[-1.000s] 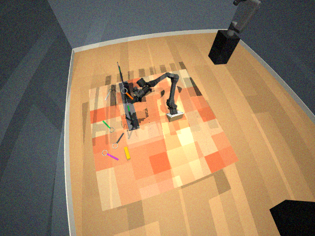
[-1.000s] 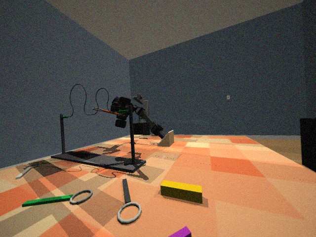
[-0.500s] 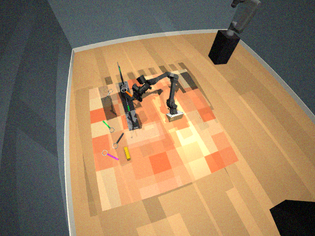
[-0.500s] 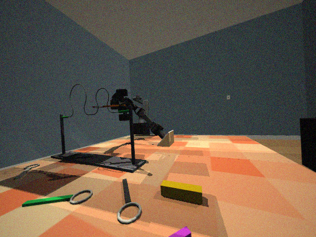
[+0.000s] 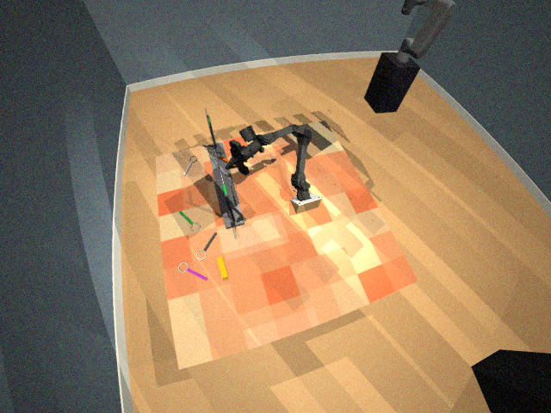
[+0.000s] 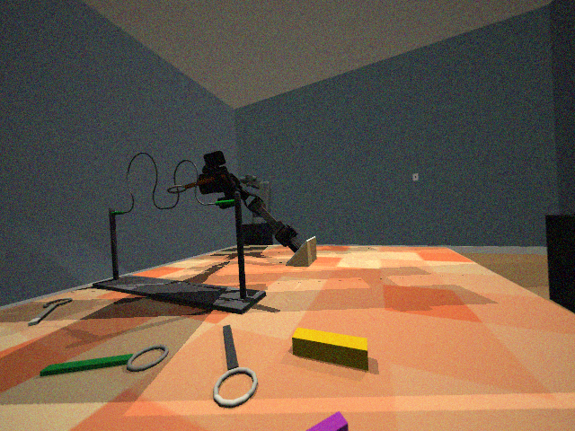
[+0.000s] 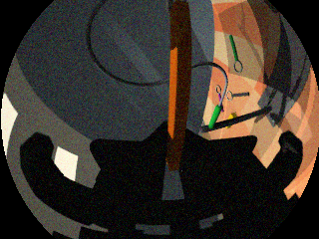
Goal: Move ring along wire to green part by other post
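Right now my gripper tip is 10 mm short of the ring with orange handle, 90 mm to the left of it and 20 mm above it. The rest, counted from my gripper tip: yellow block 120 mm ahead, 360 mm to the left, 330 mm below.
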